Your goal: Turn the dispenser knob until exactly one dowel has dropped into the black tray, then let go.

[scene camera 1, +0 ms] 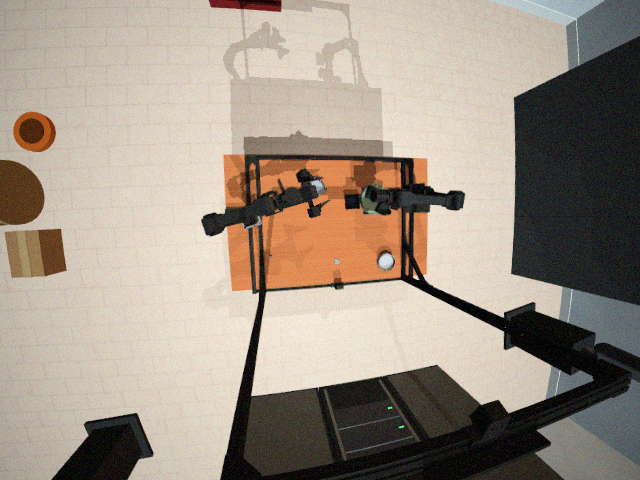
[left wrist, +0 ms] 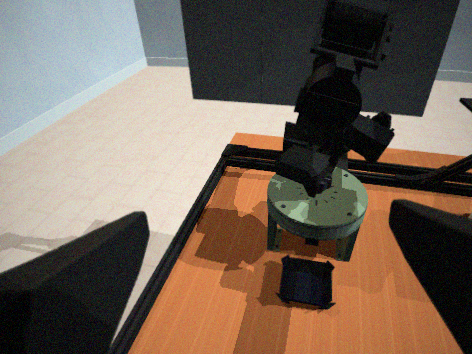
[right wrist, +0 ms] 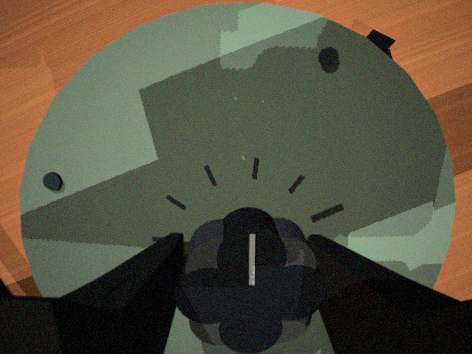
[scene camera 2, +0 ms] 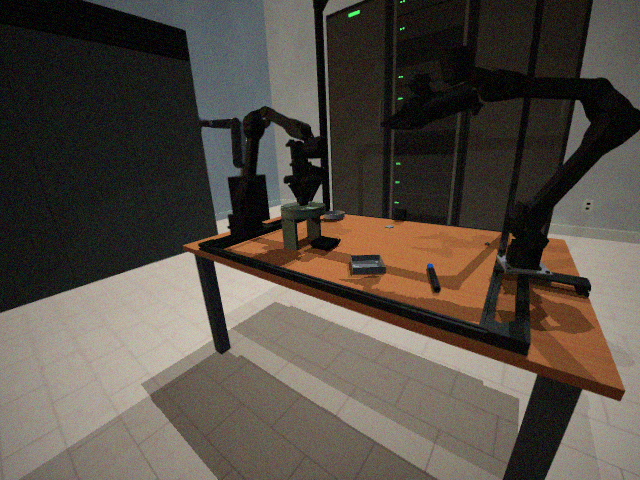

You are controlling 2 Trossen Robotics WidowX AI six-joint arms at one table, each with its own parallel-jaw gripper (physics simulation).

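Places are measured from the left arm's base along level axes (x ahead, y up, z right), in metres.
Where they show: left gripper, fingertip midpoint: (scene camera 1: 326, 189) (left wrist: 267, 217) (scene camera 2: 383, 126); right gripper, fingertip midpoint: (left wrist: 318, 188) (right wrist: 245, 246) (scene camera 2: 303, 204); left arm's base at its link origin: (scene camera 1: 249, 218) (scene camera 2: 522, 263); right arm's base at its link origin: (scene camera 1: 417, 192) (scene camera 2: 245, 215).
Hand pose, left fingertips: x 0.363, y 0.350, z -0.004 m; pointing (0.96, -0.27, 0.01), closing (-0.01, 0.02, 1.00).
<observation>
Things, the pixels of their top centre, and the offset from my left fingertips. Level surfaces: height alone.
- green round dispenser at its top centre: (right wrist: 244, 248) (left wrist: 316, 189) (scene camera 2: 302, 205) (scene camera 1: 375, 199) dx +0.298, dy -0.235, dz +0.112 m
- orange table at its surface level: dy -0.382 m
- black tray at its top centre: (left wrist: 306, 279) (scene camera 2: 324, 240) (scene camera 1: 352, 201) dx +0.212, dy -0.358, dz +0.091 m
- grey shallow box at its top centre: (scene camera 2: 367, 260) (scene camera 1: 316, 188) dx +0.033, dy -0.362, dz -0.043 m
- dark marker with a blue cap, top centre: (scene camera 2: 433, 273) dx -0.146, dy -0.366, dz -0.075 m
- white round dish at its top centre: (scene camera 2: 333, 212) (scene camera 1: 387, 262) dx +0.311, dy -0.350, dz +0.503 m
The green round dispenser (scene camera 1: 369, 202) (scene camera 2: 303, 210) (left wrist: 336, 211) (right wrist: 206, 105) stands on legs at one end of the orange table (scene camera 1: 304, 248) (scene camera 2: 413, 248). Its dark lobed knob (right wrist: 250, 267) sits on top, with its white mark pointing at the middle tick. My right gripper (right wrist: 245, 246) (scene camera 2: 304, 197) (left wrist: 318, 188) comes down from above and is shut on the knob. The black tray (scene camera 1: 351, 201) (scene camera 2: 326, 243) (left wrist: 306, 284) lies on the table just in front of the dispenser; I see no dowel in it. My left gripper (scene camera 1: 316, 194) is open and empty, hanging above the table apart from the tray.
A black frame (scene camera 1: 328, 157) (scene camera 2: 366, 295) (left wrist: 175, 242) runs around the table. A grey shallow box (scene camera 2: 367, 264) and a dark marker with a blue cap (scene camera 2: 433, 278) lie mid-table. A white round dish (scene camera 1: 386, 261) (scene camera 2: 332, 215) lies behind the dispenser.
</observation>
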